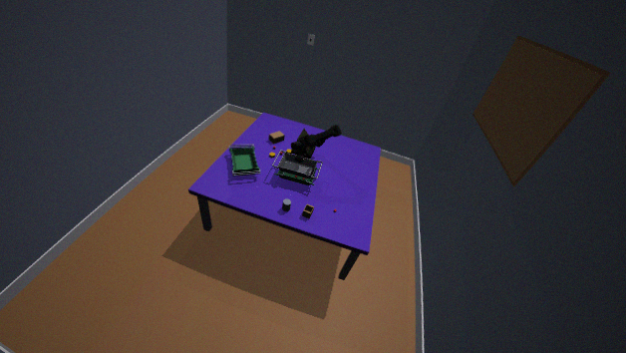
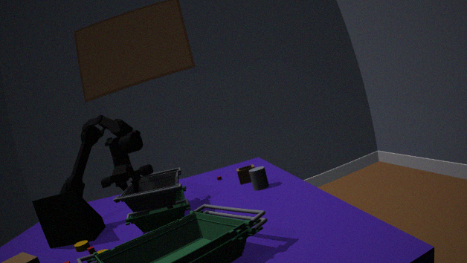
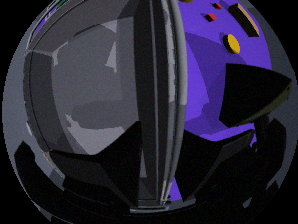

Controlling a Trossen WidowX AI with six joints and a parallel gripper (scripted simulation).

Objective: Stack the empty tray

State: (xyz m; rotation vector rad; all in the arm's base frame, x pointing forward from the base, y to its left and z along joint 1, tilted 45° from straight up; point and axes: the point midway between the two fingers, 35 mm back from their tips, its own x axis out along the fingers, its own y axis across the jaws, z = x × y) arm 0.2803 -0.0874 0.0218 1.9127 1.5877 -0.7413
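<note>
The grey tray is 8 cm ahead of my gripper tip, 3 cm above it and 1 cm to the right of it. Round my gripper tip: tan block (36 cm behind, 28 cm to the right, 5 cm below); then red block (35 cm ahead, 33 cm to the left, 8 cm below).
</note>
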